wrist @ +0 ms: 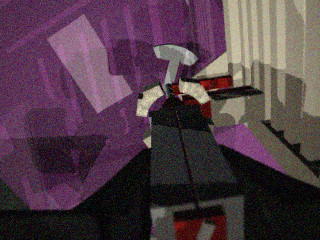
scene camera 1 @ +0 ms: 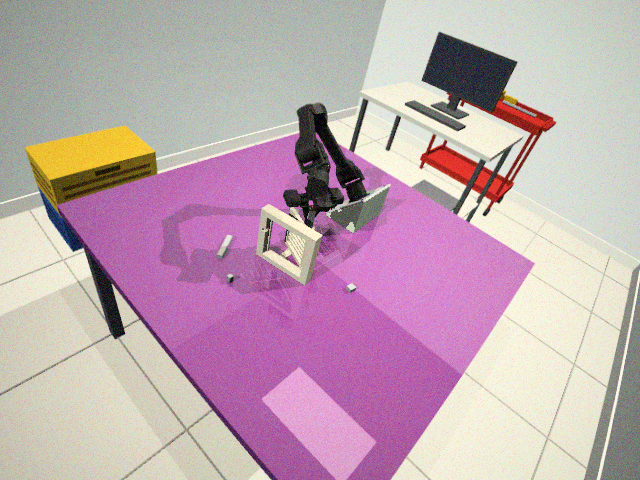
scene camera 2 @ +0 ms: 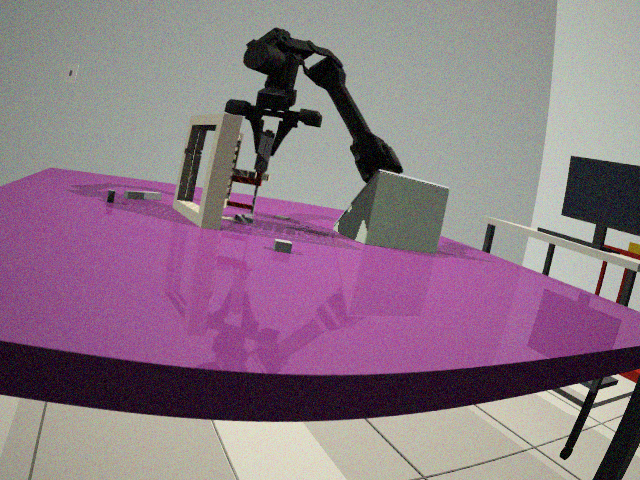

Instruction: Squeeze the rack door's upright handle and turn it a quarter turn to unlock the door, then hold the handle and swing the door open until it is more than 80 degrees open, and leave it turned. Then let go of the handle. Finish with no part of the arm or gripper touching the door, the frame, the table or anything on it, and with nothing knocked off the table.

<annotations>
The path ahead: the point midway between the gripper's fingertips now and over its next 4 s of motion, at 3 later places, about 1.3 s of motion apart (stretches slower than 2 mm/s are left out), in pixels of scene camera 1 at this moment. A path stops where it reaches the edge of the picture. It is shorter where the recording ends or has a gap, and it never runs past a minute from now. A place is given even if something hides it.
The gripper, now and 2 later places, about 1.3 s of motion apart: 309,217; 331,223; 344,233
</annotations>
